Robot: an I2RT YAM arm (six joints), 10 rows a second.
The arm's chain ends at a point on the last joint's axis. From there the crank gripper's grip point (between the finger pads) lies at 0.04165 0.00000 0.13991 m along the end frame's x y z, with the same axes.
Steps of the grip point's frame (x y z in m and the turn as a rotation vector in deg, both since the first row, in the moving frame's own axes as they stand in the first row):
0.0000 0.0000 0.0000 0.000 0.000 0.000
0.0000 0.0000 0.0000 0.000 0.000 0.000
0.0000 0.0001 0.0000 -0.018 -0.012 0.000
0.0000 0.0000 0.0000 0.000 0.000 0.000
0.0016 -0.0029 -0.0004 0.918 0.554 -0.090
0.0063 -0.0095 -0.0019 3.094 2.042 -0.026
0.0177 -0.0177 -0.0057 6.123 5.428 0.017
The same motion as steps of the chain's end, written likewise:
0.0000 0.0000 0.0000 0.000 0.000 0.000
0.0000 0.0000 0.0000 0.000 0.000 0.000
0.0000 0.0001 0.0000 -0.018 -0.012 0.000
0.0000 0.0000 0.0000 0.000 0.000 0.000
0.0003 -0.0006 0.0000 0.918 0.554 -0.090
0.0013 -0.0020 -0.0001 3.094 2.042 -0.026
0.0047 -0.0030 -0.0003 6.123 5.428 0.017

